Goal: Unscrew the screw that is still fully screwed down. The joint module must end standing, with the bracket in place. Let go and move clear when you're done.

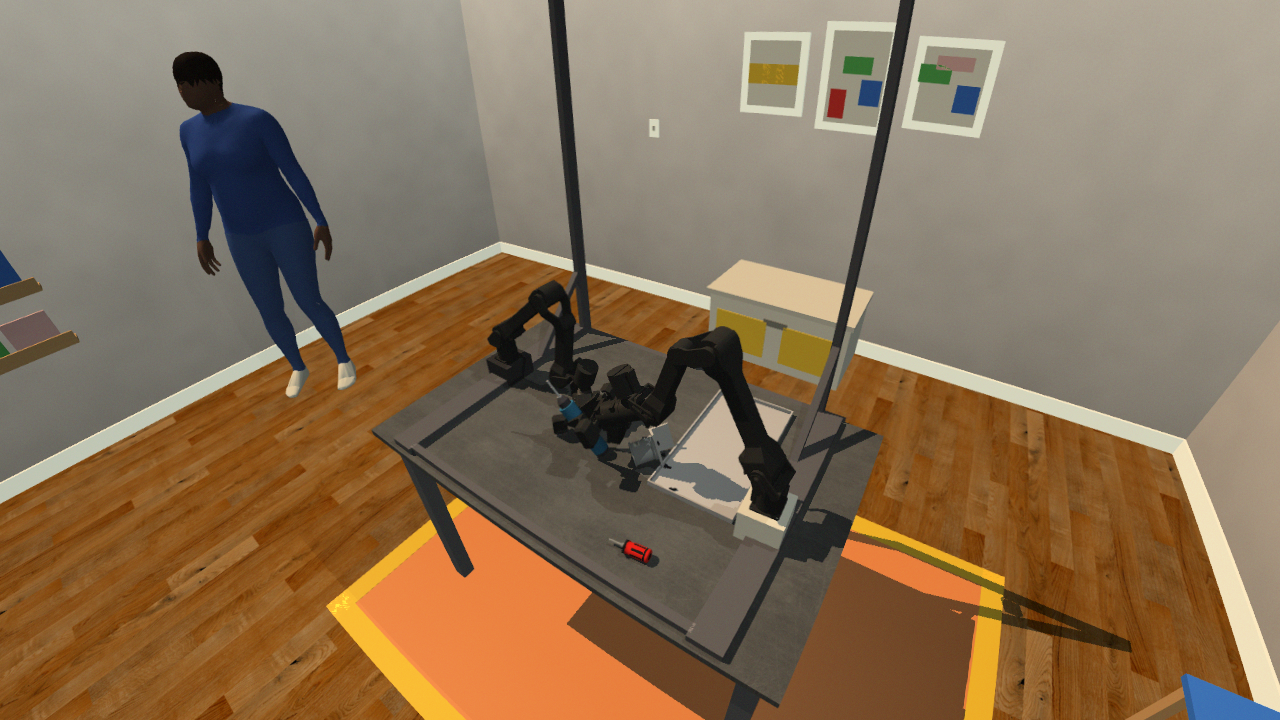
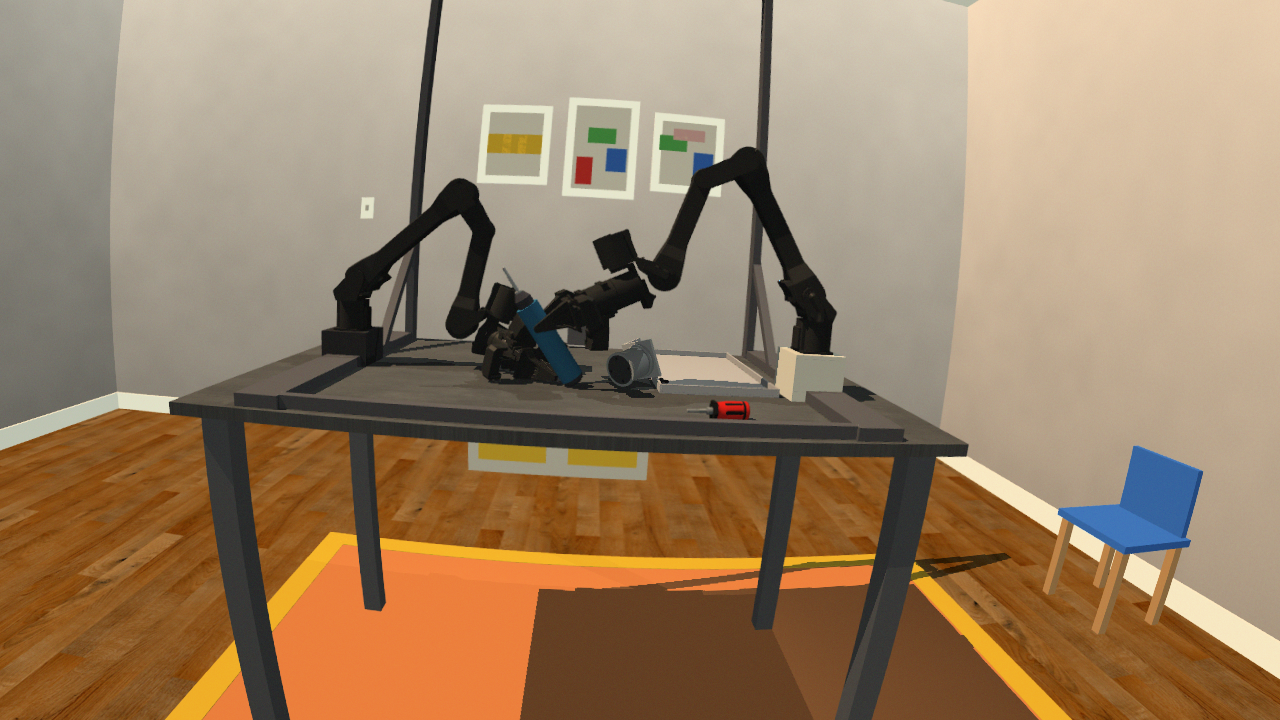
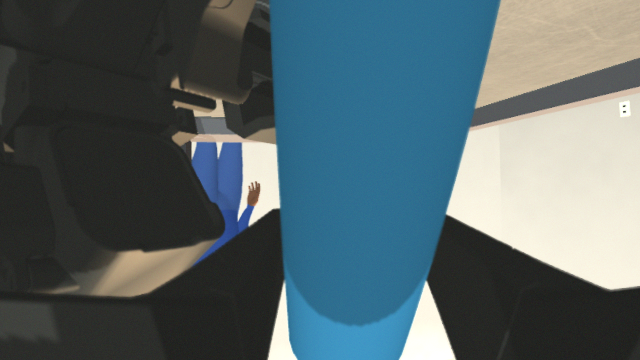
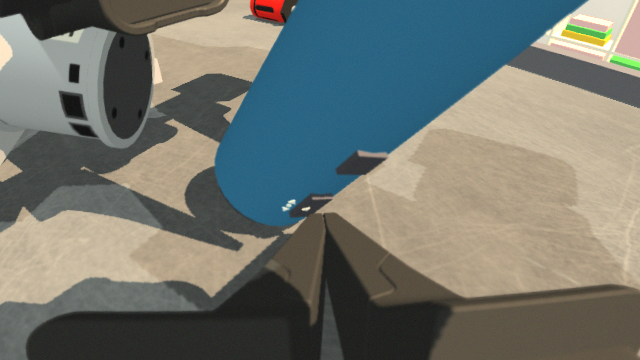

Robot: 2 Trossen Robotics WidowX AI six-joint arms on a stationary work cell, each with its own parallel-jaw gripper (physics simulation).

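Seen in the pictures: left gripper, between the fingertips: [image 1: 571, 418] [image 2: 532, 328] [image 3: 352, 221]; right gripper, between the fingertips: [image 2: 556, 378] [image 4: 322, 226]; left arm's base, origin of its link: [image 1: 768, 504] [image 2: 811, 351]; right arm's base, origin of its link: [image 1: 508, 356] [image 2: 352, 328].
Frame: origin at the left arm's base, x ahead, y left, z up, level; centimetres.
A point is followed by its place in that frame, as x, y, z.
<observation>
The grey joint module [image 1: 643, 451] @[32.0, -2.8, -2.8] [image 2: 629, 367] @[33.6, -0.8, -4.5] [image 4: 50, 90] @[35.8, -5.8, -4.5] lies on its side beside the tray, its dark round end toward the table's front. Pale angled bracket parts [image 1: 660, 437] @[31.4, -10.3, -4.2] show at its tray side; screws are too small to tell. My left gripper [image 2: 542, 319] @[51.0, -0.1, 1.6] [image 3: 352, 221] @[51.0, -0.1, 1.6] is shut on the blue electric screwdriver [image 1: 599, 444] @[43.3, -0.4, -3.9] [image 2: 556, 351] @[46.6, 1.2, -2.0] [image 3: 365, 150] @[45.9, -1.4, -0.1] [image 4: 340, 90] @[47.6, -2.7, -2.0], which is tilted, bit up and pointing away from the module. My right gripper [image 4: 322, 226] @[46.4, -1.6, -7.3] is shut, tips together at the driver's dark switch near its lower end, with nothing visible between them.
A red screwdriver [image 1: 637, 550] @[20.1, 19.7, -5.7] [image 2: 732, 409] @[20.5, 20.5, -6.4] [image 4: 268, 9] @[20.9, 17.8, -7.0] lies near the table's front edge. The shallow light tray [image 1: 729, 428] @[18.7, -25.8, -8.0] [image 2: 716, 389] @[18.3, 1.9, -7.3] is right of the module. A white block [image 1: 759, 528] @[-0.2, 5.0, -2.3] [image 2: 810, 373] @[1.9, 5.0, -3.2] stands under the left arm's base. Both arms are close together at mid-table.
</observation>
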